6 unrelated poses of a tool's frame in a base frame.
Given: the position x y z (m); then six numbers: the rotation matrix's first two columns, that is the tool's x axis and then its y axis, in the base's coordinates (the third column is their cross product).
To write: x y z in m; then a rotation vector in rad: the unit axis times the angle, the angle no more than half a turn. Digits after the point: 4 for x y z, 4 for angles.
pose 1, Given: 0.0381 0.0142 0.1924 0.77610 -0.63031 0.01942 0.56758 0.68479 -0.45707
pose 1, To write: 0.0381 0.0142 0.1924 -0.4627 0.1436 -0.6736
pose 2, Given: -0.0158 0.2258 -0.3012 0.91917 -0.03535 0.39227 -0.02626 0.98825 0.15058
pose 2, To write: -0.0158 0.2258 -0.3012 0.1544 -0.4052 -0.0047
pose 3, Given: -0.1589 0.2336 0.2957 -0.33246 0.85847 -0.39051 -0.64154 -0.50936 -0.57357
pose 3, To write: -0.1589 0.2336 0.2957 -0.8287 -0.3935 1.9624
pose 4, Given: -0.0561 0.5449 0.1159 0.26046 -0.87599 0.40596 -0.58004 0.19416 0.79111
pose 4, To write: -0.0561 0.5449 0.1159 1.4932 -1.4267 -0.3585
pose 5, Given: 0.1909 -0.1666 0.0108 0.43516 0.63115 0.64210 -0.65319 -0.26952 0.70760
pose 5, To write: 0.1909 -0.1666 0.0108 1.3738 -0.0215 1.2296
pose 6, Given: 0.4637 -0.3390 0.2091 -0.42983 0.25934 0.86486 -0.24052 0.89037 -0.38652
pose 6, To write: 0.4637 -0.3390 0.2091 -0.0138 -1.9364 0.5578
